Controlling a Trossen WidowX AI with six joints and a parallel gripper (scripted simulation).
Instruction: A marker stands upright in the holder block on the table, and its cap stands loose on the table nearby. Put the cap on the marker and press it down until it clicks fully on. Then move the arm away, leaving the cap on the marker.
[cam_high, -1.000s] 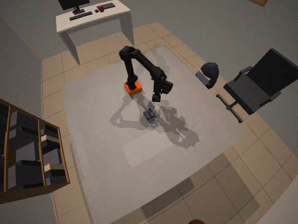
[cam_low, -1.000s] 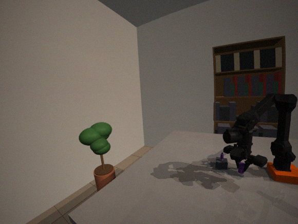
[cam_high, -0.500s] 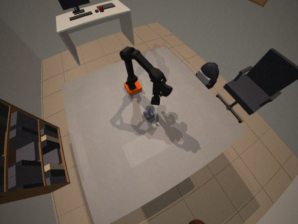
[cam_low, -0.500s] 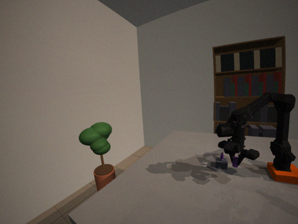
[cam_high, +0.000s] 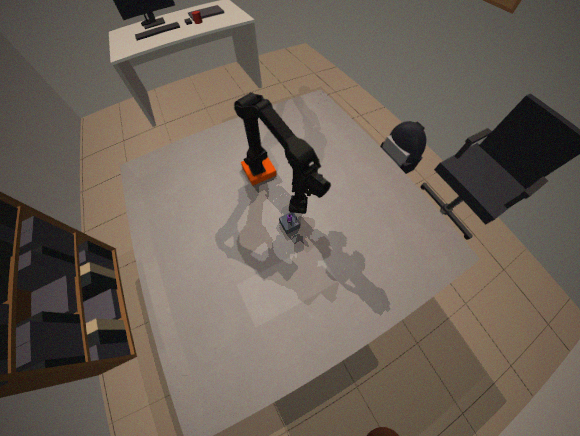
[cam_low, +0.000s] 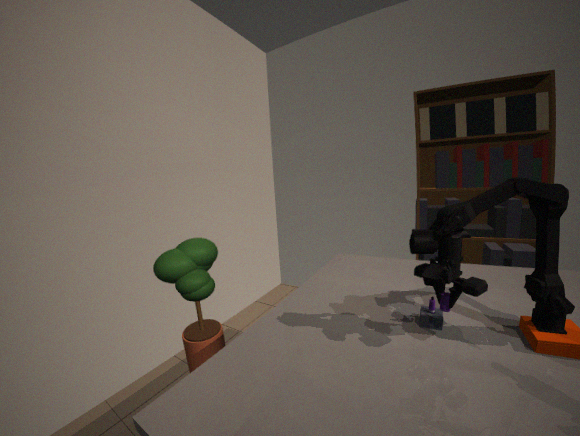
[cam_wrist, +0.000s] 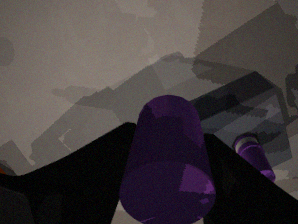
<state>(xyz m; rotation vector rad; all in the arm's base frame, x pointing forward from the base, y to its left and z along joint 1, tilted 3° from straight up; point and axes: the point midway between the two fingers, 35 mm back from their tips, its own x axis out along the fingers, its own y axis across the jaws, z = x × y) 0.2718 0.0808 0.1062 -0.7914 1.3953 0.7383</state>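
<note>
My gripper tip is now 30 mm short of the grey holder block, 60 mm to the left of it and 80 mm above it. The rest, counted from my gripper tip: purple cap (10 mm above).
</note>
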